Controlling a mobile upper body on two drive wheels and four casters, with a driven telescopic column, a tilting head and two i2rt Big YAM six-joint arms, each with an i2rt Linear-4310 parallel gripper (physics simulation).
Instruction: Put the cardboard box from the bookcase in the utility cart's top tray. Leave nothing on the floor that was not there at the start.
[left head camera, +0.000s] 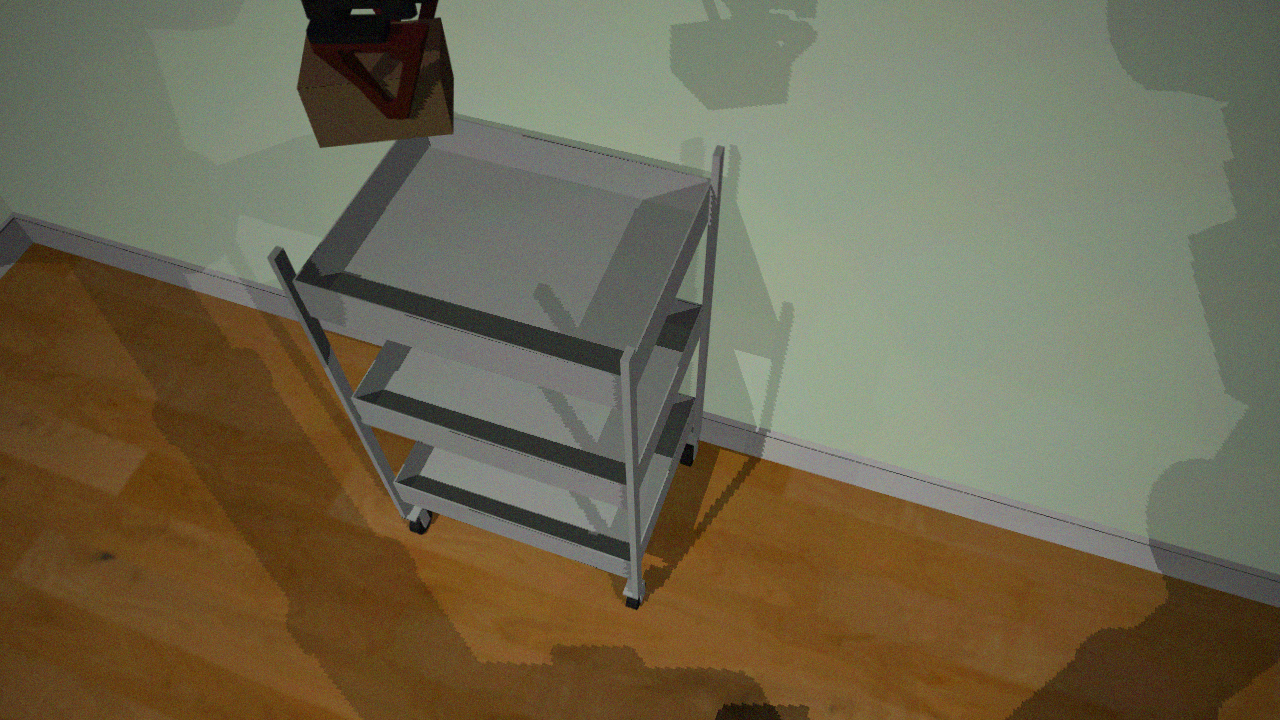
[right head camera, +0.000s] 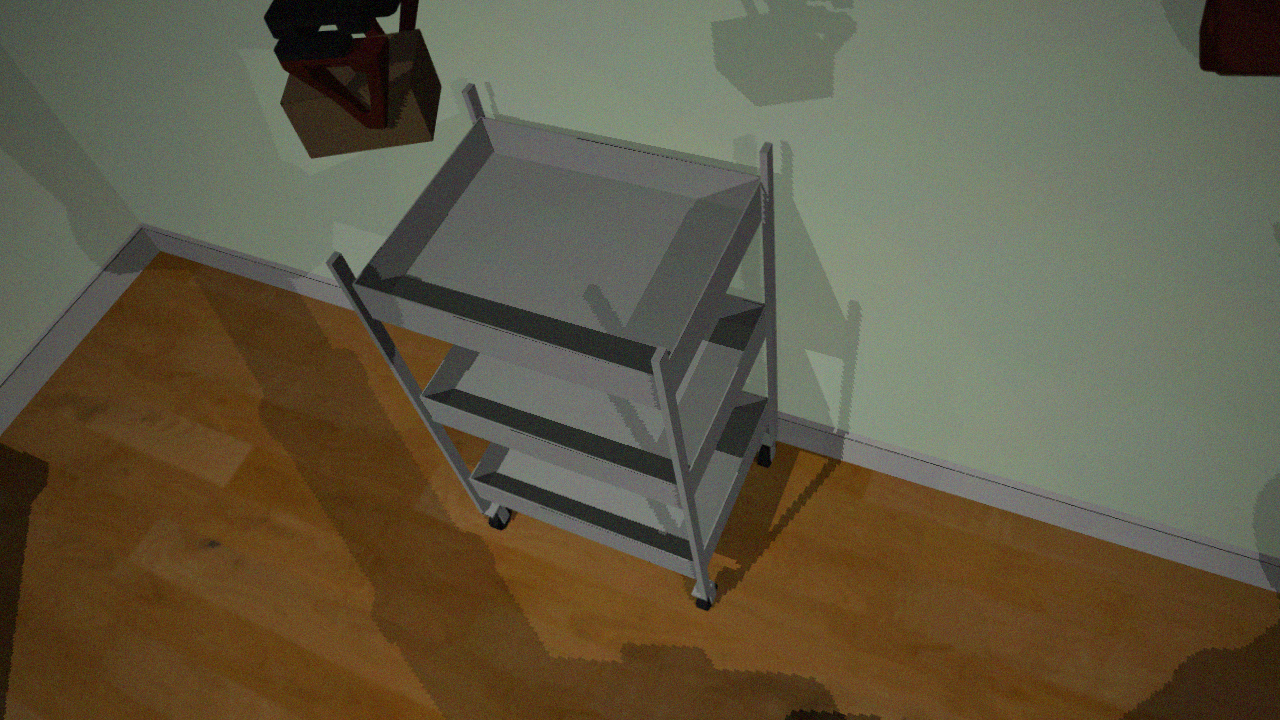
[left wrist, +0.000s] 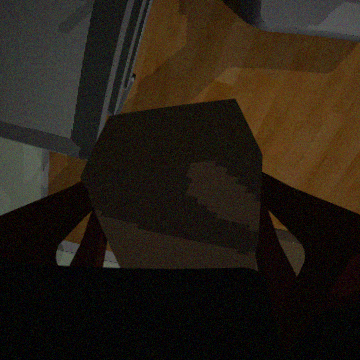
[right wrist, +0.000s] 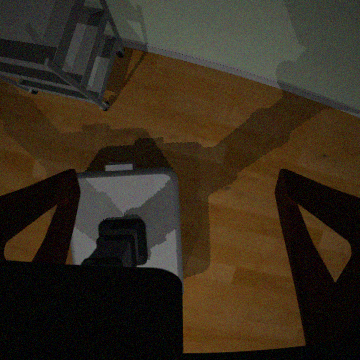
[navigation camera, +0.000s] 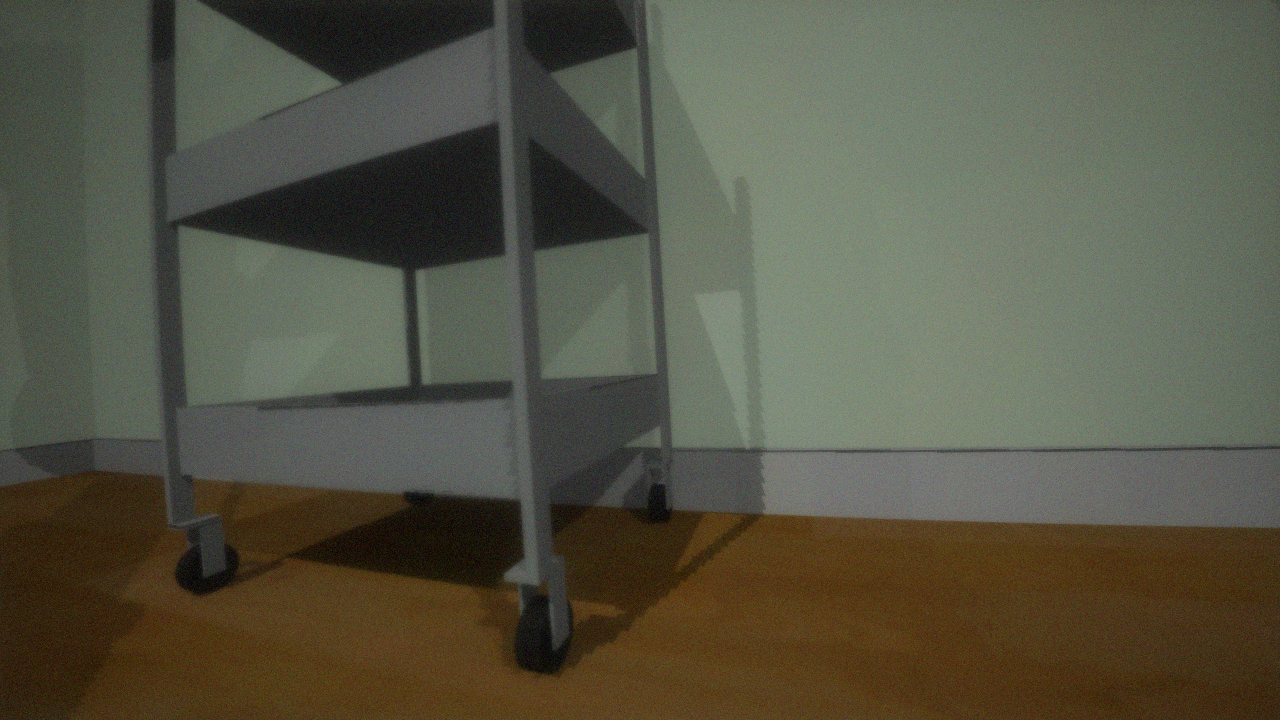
In view: my left gripper (right head camera: 390, 96), my right gripper (right wrist: 177, 179), a brown cardboard box (left head camera: 340, 114) and a grey utility cart (navigation camera: 449, 141).
The brown cardboard box is seen too in the right head camera view (right head camera: 325, 129) and in the left wrist view (left wrist: 179, 186). My left gripper is seen too in the left head camera view (left head camera: 407, 85) and in the left wrist view (left wrist: 179, 179). The grey utility cart shows as well in the left head camera view (left head camera: 526, 288), in the right head camera view (right head camera: 582, 284), in the left wrist view (left wrist: 70, 70) and in the right wrist view (right wrist: 68, 55). The right wrist view misses the brown cardboard box: it is out of frame. The navigation camera view does not show the brown cardboard box: it is out of frame.
